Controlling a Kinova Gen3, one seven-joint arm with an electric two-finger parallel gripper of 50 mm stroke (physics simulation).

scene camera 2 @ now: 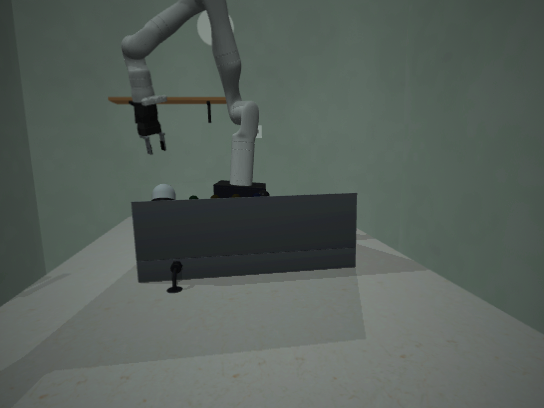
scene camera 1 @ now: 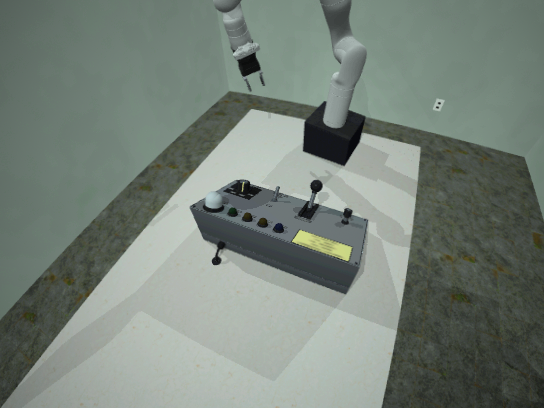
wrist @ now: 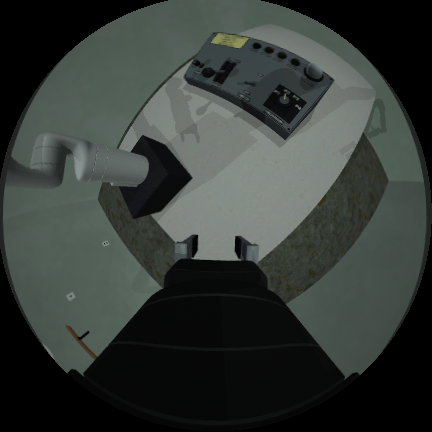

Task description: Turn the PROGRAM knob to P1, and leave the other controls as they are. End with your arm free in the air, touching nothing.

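Places are measured from the arm's base along level axes (x left, y back, z up), in millimetres.
Pixels of known places: gripper, fingertip midpoint: [scene camera 2: 157,152] [scene camera 1: 256,87] [wrist: 215,242]; arm's base, link origin: [scene camera 2: 240,184] [scene camera 1: 333,121] [wrist: 138,169].
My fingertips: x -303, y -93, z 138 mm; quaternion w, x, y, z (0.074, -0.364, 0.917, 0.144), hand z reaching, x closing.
For each thing: its top centre in the pictures, then the offset to it from my fingertips. "spot": a spot on its surface instead.
- PROGRAM knob, top centre: [wrist: 285,96] [scene camera 1: 242,181] dy -356, dx +121, dz -153 mm
- white dome, surface spot: [scene camera 2: 163,192] [scene camera 1: 210,204] spot: dy -526, dx +119, dz -90 mm
- toggle switch, top centre: [scene camera 1: 276,189] [wrist: 248,78] dy -343, dx +241, dz -155 mm
- ball-topped lever, top centre: [scene camera 1: 316,181] [wrist: 205,68] dy -290, dx +359, dz -120 mm
- black crank, surface spot: [scene camera 2: 175,279] [scene camera 1: 216,257] spot: dy -597, dx +145, dz -264 mm
The PROGRAM knob [scene camera 1: 243,187] [wrist: 284,101] is a round dark knob with a pale yellow pointer, on a black plate at one corner of the grey console [scene camera 1: 280,256] [scene camera 2: 245,230] [wrist: 272,67]. In the wrist view the plate bears small labels P1 to P4, and the pointer appears turned to P2. The knob does not show in scene camera 2. My gripper [scene camera 1: 256,87] [scene camera 2: 156,150] [wrist: 215,242] is open and empty, high in the air behind the console on the knob's side, well apart from it and touching nothing.
Near the knob stand a white dome [scene camera 1: 214,200] [scene camera 2: 163,192] [wrist: 314,70] and a toggle switch [scene camera 1: 276,194] [wrist: 249,83]. A ball-topped lever [scene camera 1: 316,186] [wrist: 208,72] stands farther along. Several round buttons line the front edge. A black crank [scene camera 1: 218,253] [scene camera 2: 175,279] sticks out in front.
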